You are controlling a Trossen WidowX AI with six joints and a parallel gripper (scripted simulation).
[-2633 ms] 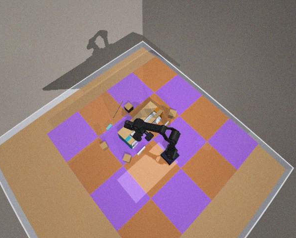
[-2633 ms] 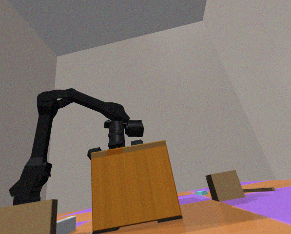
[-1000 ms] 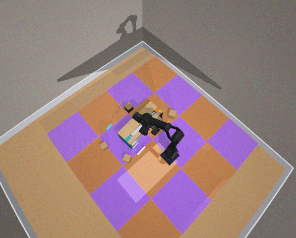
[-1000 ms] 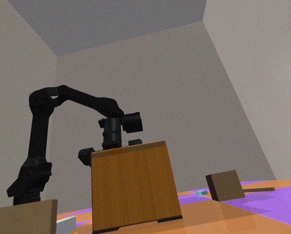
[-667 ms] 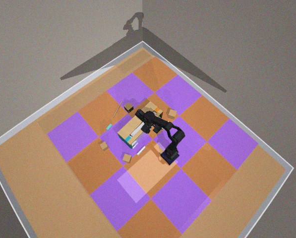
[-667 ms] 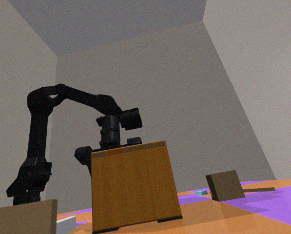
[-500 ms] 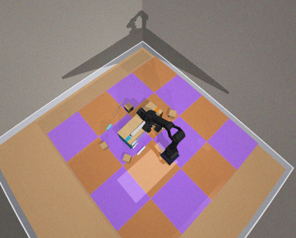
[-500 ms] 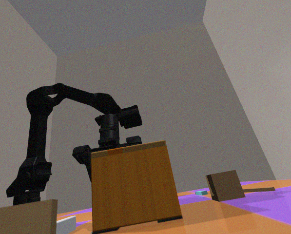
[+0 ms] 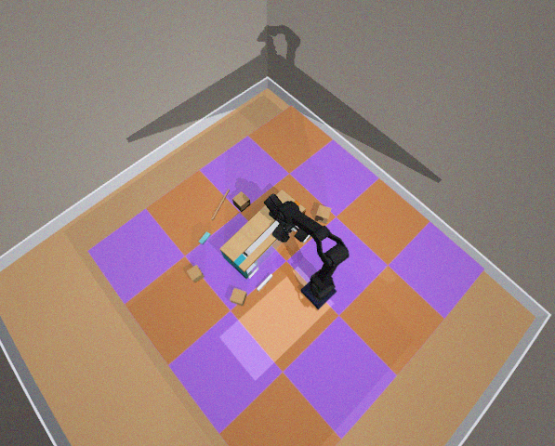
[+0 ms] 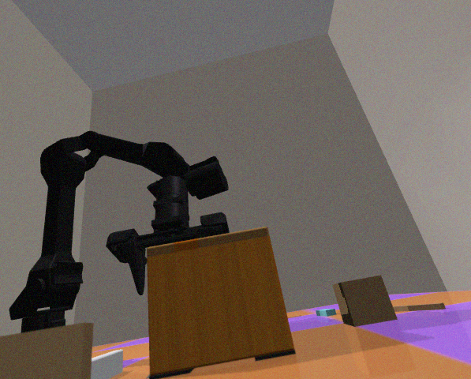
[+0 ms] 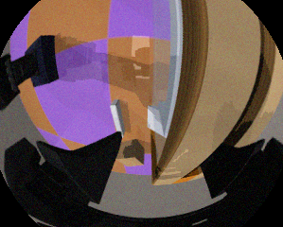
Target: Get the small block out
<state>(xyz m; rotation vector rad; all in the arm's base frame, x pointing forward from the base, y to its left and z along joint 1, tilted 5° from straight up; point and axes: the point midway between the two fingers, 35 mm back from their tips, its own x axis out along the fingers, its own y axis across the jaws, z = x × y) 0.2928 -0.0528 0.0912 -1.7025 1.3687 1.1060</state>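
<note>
Right now the pale block is 6 cm ahead of my gripper tip and 1 cm to the right of it. From my gripper tip the other things lie so: thin wooden stick 31 cm ahead, 20 cm to the left, 8 cm below; teal piece 35 cm to the left, 20 cm ahead, 8 cm below; clear-fronted wooden box 11 cm to the left, 3 cm below, 1 cm ahead.
</note>
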